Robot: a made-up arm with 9 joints.
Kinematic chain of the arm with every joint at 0, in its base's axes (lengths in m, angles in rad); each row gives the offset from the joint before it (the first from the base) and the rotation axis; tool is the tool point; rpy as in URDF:
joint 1: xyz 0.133 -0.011 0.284 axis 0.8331 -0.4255 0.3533
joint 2: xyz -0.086 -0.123 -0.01 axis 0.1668 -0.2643 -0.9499
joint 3: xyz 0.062 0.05 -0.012 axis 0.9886 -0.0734 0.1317
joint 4: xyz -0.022 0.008 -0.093 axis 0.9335 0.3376 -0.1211
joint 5: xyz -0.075 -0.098 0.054 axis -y
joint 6: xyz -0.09 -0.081 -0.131 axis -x
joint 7: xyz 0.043 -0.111 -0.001 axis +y
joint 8: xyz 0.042 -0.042 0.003 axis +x
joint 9: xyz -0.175 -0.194 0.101 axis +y
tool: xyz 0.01 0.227 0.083 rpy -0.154 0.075 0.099
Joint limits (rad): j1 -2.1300..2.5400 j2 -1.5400..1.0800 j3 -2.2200..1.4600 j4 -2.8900..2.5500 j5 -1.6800..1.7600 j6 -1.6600..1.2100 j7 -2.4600..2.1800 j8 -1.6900..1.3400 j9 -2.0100..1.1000
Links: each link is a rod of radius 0.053 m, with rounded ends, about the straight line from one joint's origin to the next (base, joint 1, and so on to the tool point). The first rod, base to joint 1, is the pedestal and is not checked.
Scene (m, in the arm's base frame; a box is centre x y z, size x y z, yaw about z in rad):
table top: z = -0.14
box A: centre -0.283 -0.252 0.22 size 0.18 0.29 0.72 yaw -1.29
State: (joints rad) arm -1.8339 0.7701 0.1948 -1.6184 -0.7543 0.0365 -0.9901 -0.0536 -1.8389
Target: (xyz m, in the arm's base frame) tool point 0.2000 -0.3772 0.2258
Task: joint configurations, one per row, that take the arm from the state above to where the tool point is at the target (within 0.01 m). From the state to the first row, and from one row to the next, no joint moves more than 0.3 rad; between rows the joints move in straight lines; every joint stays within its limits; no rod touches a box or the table.
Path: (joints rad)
1: -1.6492 0.5024 0.1970 -1.6144 -0.4645 -0.1120 -1.2549 0.1648 -1.8959
2: -1.4645 0.2347 0.1991 -1.6104 -0.1748 -0.2604 -1.5198 0.3833 -1.9530
3: -1.2798 -0.0330 0.2013 -1.6064 0.1150 -0.4089 -1.7846 0.6017 -2.0100
4: -1.0396 -0.0696 0.3584 -1.5189 0.2701 -0.4152 -1.7741 0.3526 -1.9761
5: -0.7993 -0.1062 0.5155 -1.4313 0.4253 -0.4216 -1.7636 0.1035 -1.9423
6: -0.5590 -0.1428 0.6725 -1.3438 0.5804 -0.4280 -1.7531 -0.1457 -1.9084

